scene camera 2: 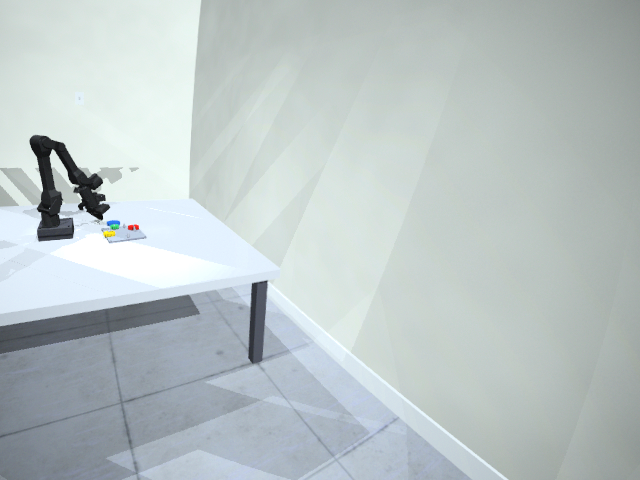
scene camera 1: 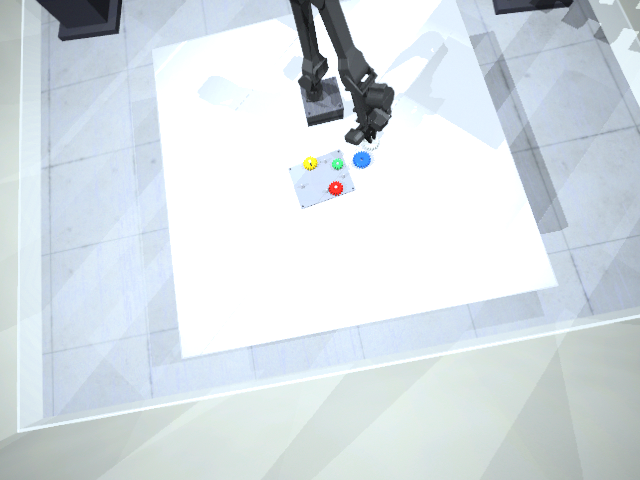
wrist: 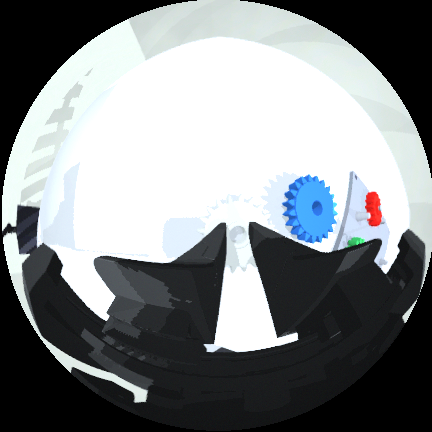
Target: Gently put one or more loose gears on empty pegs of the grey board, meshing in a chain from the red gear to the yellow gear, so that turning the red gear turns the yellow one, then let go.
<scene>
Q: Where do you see a white gear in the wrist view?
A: At 238,252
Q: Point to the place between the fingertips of my gripper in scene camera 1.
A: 372,141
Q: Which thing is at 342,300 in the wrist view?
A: My gripper.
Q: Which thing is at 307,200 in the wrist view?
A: A blue gear.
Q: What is my gripper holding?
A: A white gear.
</scene>
